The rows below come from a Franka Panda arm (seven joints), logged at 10 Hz.
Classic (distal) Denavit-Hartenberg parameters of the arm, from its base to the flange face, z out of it. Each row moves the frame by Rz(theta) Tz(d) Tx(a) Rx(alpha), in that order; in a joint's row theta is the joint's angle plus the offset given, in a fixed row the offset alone. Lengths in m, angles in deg.
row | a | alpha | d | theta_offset
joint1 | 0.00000 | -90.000 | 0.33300 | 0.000
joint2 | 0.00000 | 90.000 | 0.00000 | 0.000
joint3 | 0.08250 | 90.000 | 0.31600 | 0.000
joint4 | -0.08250 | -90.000 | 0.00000 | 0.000
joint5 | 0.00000 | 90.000 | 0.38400 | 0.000
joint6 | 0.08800 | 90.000 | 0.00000 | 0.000
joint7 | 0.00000 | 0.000 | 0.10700 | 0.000
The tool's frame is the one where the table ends.
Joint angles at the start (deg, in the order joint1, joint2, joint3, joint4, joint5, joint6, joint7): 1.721, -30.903, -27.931, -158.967, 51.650, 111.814, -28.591
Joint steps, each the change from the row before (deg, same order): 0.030, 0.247, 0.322, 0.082, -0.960, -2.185, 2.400; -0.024, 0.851, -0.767, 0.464, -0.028, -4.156, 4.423; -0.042, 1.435, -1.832, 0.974, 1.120, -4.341, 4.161; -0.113, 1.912, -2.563, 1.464, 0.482, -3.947, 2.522; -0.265, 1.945, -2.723, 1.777, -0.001, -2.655, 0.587
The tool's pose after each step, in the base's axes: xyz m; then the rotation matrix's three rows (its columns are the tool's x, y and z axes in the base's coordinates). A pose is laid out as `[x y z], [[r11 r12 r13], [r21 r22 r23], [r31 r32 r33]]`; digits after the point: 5 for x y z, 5 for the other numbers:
[0.32329 -0.07967 0.36080], [[0.94308 -0.26430 0.20184], [-0.30152 -0.42353 0.85423], [-0.14029 -0.86647 -0.47911]]
[0.32018 -0.07648 0.35974], [[0.92598 -0.34339 0.15699], [-0.28660 -0.36855 0.88432], [-0.24581 -0.86386 -0.43969]]
[0.31894 -0.08021 0.35990], [[0.89342 -0.42691 0.13979], [-0.28088 -0.28802 0.91550], [-0.35058 -0.85720 -0.37724]]
[0.31845 -0.09146 0.35965], [[0.86367 -0.48525 0.13639], [-0.27213 -0.22112 0.93651], [-0.42428 -0.84595 -0.32303]]
[0.31884 -0.10899 0.35963], [[0.84625 -0.51030 0.15314], [-0.27706 -0.17598 0.94460], [-0.45508 -0.84180 -0.29030]]

